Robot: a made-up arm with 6 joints. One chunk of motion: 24 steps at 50 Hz.
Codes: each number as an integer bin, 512 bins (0 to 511) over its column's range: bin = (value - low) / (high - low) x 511, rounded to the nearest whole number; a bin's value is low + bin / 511 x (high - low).
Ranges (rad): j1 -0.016..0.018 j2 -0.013..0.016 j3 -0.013..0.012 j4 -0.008..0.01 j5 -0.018..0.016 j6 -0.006..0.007
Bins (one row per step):
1: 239 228 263 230 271 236
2: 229 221 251 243 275 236
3: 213 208 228 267 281 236
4: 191 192 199 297 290 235
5: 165 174 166 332 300 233
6: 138 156 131 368 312 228
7: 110 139 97 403 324 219
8: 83 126 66 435 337 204
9: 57 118 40 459 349 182
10: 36 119 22 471 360 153
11: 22 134 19 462 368 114
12: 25 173 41 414 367 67
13: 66 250 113 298 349 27
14: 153 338 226 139 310 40
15: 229 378 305 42 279 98
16: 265 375 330 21 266 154
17: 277 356 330 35 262 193
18: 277 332 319 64 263 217
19: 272 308 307 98 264 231
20: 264 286 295 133 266 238
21: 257 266 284 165 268 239
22: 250 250 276 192 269 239
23: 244 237 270 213 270 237
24: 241 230 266 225 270 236
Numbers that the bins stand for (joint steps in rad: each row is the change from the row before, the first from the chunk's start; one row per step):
1: -0.00010 -0.00006 -0.00013 0.00010 0.00003 0.00000
2: -0.00076 -0.00046 -0.00072 0.00056 0.00030 0.00000
3: -0.00183 -0.00120 -0.00185 0.00141 0.00070 0.00000
4: -0.00329 -0.00210 -0.00326 0.00246 0.00130 -0.00002
5: -0.00502 -0.00313 -0.00488 0.00369 0.00196 -0.00007
6: -0.00682 -0.00415 -0.00659 0.00496 0.00276 -0.00020
7: -0.00868 -0.00511 -0.00825 0.00620 0.00356 -0.00043
8: -0.01048 -0.00585 -0.00977 0.00732 0.00442 -0.00081
9: -0.01221 -0.00630 -0.01104 0.00817 0.00522 -0.00137
10: -0.01360 -0.00625 -0.01192 0.00859 0.00595 -0.00211
11: -0.01454 -0.00540 -0.01207 0.00827 0.00649 -0.00310
12: -0.01434 -0.00318 -0.01099 0.00658 0.00642 -0.00430
13: -0.01161 0.00119 -0.00747 0.00250 0.00522 -0.00531
14: -0.00582 0.00618 -0.00194 -0.00310 0.00263 -0.00498
15: -0.00076 0.00845 0.00192 -0.00652 0.00056 -0.00351
16: 0.00163 0.00828 0.00314 -0.00726 -0.00030 -0.00208
17: 0.00243 0.00720 0.00314 -0.00677 -0.00057 -0.00109
18: 0.00243 0.00584 0.00261 -0.00575 -0.00050 -0.00048
19: 0.00210 0.00448 0.00202 -0.00455 -0.00043 -0.00012
20: 0.00157 0.00323 0.00143 -0.00332 -0.00030 0.00005
21: 0.00110 0.00210 0.00089 -0.00219 -0.00017 0.00008
22: 0.00063 0.00119 0.00050 -0.00124 -0.00010 0.00008
23: 0.00023 0.00045 0.00021 -0.00050 -0.00004 0.00003
24: 0.00004 0.00005 0.00001 -0.00007 -0.00004 0.00000

